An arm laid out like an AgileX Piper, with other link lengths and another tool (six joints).
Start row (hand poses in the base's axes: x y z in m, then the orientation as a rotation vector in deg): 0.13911 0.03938 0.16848 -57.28 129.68 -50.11
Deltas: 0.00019 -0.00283 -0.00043 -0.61 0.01 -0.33; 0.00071 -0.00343 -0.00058 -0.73 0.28 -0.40; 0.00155 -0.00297 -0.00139 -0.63 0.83 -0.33; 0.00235 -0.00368 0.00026 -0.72 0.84 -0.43; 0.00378 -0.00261 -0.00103 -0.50 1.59 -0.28; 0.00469 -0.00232 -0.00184 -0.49 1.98 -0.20; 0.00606 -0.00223 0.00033 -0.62 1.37 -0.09; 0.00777 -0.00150 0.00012 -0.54 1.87 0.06; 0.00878 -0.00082 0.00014 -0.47 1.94 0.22; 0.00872 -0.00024 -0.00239 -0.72 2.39 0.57; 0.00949 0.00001 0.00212 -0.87 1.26 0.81; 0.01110 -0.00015 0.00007 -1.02 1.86 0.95; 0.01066 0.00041 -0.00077 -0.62 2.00 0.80; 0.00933 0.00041 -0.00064 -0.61 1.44 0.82; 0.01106 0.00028 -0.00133 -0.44 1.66 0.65; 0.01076 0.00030 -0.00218 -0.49 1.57 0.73; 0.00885 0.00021 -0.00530 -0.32 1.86 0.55
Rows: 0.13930 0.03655 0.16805 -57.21 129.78 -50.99; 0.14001 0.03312 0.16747 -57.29 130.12 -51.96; 0.14156 0.03015 0.16608 -57.77 130.89 -52.62; 0.14391 0.02647 0.16634 -58.19 131.71 -53.43; 0.14769 0.02386 0.16531 -59.20 133.09 -53.68; 0.15238 0.02154 0.16347 -60.57 134.73 -53.75; 0.15844 0.01931 0.16380 -61.68 135.76 -54.14; 0.16621 0.01781 0.16392 -63.30 137.09 -54.20; 0.17499 0.01699 0.16406 -65.13 138.35 -54.08; 0.18371 0.01675 0.16167 -67.79 139.62 -54.01; 0.19320 0.01676 0.16379 -69.93 139.76 -54.47; 0.20430 0.01661 0.16386 -72.75 140.18 -54.85; 0.21496 0.01702 0.16309 -75.41 140.87 -54.66; 0.22429 0.01743 0.16245 -77.66 141.10 -54.67; 0.23535 0.01771 0.16112 -79.86 141.64 -54.38; 0.24611 0.01801 0.15894 -82.10 142.01 -54.17; 0.25496 0.01822 0.15364 -84.35 142.75 -53.60
